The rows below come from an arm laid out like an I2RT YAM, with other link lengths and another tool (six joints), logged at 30 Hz.
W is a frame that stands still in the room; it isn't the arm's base.
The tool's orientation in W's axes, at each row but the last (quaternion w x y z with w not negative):
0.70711, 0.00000, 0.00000, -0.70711
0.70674, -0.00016, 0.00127, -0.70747
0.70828, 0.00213, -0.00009, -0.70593
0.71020, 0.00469, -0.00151, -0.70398
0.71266, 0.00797, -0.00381, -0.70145
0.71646, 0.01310, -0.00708, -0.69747
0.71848, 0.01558, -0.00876, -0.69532
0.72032, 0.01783, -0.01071, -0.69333
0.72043, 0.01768, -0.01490, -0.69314
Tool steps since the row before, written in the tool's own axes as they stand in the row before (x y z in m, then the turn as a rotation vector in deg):
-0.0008, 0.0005, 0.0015, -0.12, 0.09, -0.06
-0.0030, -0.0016, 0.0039, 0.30, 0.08, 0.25
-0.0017, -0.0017, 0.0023, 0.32, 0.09, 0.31
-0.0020, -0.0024, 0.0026, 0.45, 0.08, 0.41
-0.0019, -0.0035, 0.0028, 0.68, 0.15, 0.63
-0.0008, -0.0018, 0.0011, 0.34, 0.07, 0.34
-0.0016, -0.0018, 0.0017, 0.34, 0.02, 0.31
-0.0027, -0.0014, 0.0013, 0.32, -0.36, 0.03
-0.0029, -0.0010, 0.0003, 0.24, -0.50, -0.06
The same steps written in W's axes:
0.0005, 0.0008, 0.0015, 0.09, 0.12, -0.06
-0.0016, 0.0030, 0.0039, 0.08, -0.30, 0.25
-0.0017, 0.0017, 0.0023, 0.09, -0.32, 0.31
-0.0024, 0.0020, 0.0026, 0.08, -0.45, 0.41
-0.0036, 0.0018, 0.0028, 0.15, -0.68, 0.63
-0.0019, 0.0007, 0.0011, 0.07, -0.34, 0.34
-0.0019, 0.0015, 0.0017, 0.02, -0.34, 0.31
-0.0016, 0.0026, 0.0013, -0.35, -0.33, 0.01
-0.0011, 0.0029, 0.0003, -0.49, -0.26, -0.08

